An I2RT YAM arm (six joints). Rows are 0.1 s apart.
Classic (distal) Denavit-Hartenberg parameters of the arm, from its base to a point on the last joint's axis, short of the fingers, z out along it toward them. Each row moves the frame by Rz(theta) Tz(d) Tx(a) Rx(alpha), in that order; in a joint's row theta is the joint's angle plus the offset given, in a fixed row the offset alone. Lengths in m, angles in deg.
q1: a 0.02, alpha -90, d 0.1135, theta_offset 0
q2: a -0.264, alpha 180, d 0, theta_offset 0
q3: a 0.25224, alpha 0, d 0, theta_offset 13.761
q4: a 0.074, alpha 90, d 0, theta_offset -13.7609
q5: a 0, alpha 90, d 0, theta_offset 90
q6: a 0, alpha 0, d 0.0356, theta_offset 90
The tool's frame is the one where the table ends.
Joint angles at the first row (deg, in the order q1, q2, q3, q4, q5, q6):
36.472, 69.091, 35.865, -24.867, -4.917, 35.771
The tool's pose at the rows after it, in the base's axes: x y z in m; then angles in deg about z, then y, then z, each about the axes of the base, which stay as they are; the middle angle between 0 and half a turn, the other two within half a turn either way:
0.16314 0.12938 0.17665 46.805 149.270 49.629
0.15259 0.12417 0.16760 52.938 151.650 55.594
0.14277 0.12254 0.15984 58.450 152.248 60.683
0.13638 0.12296 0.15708 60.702 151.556 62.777
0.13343 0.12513 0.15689 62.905 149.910 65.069
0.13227 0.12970 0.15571 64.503 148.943 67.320
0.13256 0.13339 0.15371 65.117 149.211 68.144
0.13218 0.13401 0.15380 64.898 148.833 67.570
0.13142 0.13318 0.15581 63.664 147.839 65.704
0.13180 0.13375 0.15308 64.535 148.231 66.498
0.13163 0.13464 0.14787 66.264 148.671 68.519
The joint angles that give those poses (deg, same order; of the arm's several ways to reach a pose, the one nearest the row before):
37.352, 66.721, 33.323, -26.451, -6.238, 36.210
37.617, 65.569, 31.124, -28.387, -8.427, 37.001
38.754, 64.431, 28.839, -28.391, -10.015, 38.840
39.988, 63.200, 27.423, -27.685, -10.631, 40.427
40.869, 62.492, 26.720, -26.370, -11.860, 41.656
42.009, 63.102, 26.543, -24.877, -12.742, 42.448
42.802, 64.331, 26.718, -24.084, -12.656, 42.978
43.067, 64.161, 26.545, -23.556, -12.394, 43.592
43.155, 63.020, 26.192, -23.028, -11.778, 44.298
43.154, 63.805, 26.015, -22.588, -12.042, 44.386
43.242, 65.037, 25.490, -21.623, -12.828, 44.297

